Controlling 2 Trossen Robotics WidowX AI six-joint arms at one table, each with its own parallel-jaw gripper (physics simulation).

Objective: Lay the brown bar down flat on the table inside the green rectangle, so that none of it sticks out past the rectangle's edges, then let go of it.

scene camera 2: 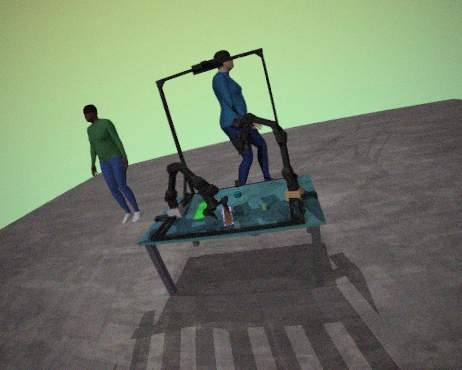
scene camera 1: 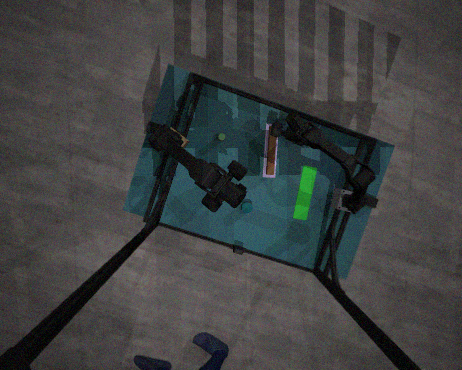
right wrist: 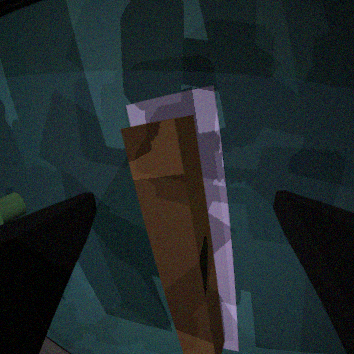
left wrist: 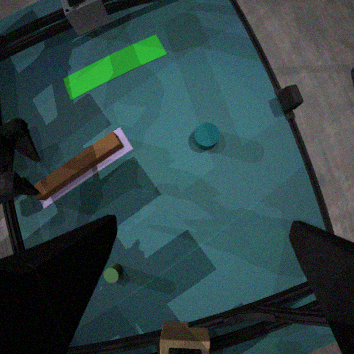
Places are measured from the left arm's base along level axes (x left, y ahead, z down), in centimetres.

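Pixels of known places: left gripper, fingertip midpoint: [scene camera 2: 242, 152] [left wrist: 203, 226]; right gripper, fingertip midpoint: [scene camera 2: 223, 215] [right wrist: 185, 200] [left wrist: 37, 176]; left arm's base at its link origin: [scene camera 2: 293, 188]; right arm's base at its link origin: [scene camera 2: 174, 206] [scene camera 1: 349, 201].
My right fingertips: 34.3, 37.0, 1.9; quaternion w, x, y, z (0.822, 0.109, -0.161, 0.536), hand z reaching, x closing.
For each thing: its top centre in the pictures, then the offset to it from my right fingertips, as dx, dy, dz. "spot": a spot on its surface instead.
- brown bar at its top centre: [right wrist: 182, 289] [left wrist: 72, 165] [scene camera 1: 272, 150] [scene camera 2: 226, 211] -7.8, +2.8, +1.4
- green rectangle at a spot on its surface: [left wrist: 115, 66] [scene camera 1: 303, 193] [scene camera 2: 202, 209] spot: -14.3, +29.7, +4.6
- teal cylinder at its top centre: [left wrist: 206, 133] [scene camera 1: 247, 207] [scene camera 2: 237, 192] -37.6, +10.7, +1.7
- small green cylinder at its top centre: [left wrist: 110, 274] [scene camera 1: 221, 137] [scene camera 2: 263, 204] -18.0, -20.6, +1.4
The brown bar [scene camera 1: 271, 154] [scene camera 2: 228, 216] [left wrist: 80, 165] [right wrist: 165, 225] lies lengthwise over a lilac rectangle [scene camera 1: 269, 175] [left wrist: 127, 142] [right wrist: 207, 125]. The green rectangle [scene camera 1: 305, 192] [scene camera 2: 200, 211] [left wrist: 115, 66] is on the table, to the right of the bar in scene camera 1, with no bar in it. My right gripper [scene camera 1: 285, 124] [scene camera 2: 218, 208] [right wrist: 185, 200] is open and low over the bar's upper end in scene camera 1. In the right wrist view the bar runs between the spread fingers, touching neither. My left gripper [scene camera 1: 225, 187] [scene camera 2: 242, 142] [left wrist: 203, 226] is open and empty, high above the table.
A teal cylinder [scene camera 1: 246, 205] [scene camera 2: 237, 194] [left wrist: 206, 135] stands near the table's lower edge in scene camera 1. A small green cylinder [scene camera 1: 221, 136] [scene camera 2: 264, 206] [left wrist: 112, 273] [right wrist: 11, 207] stands left of the bar there. Dark frame rails run along the table's edges.
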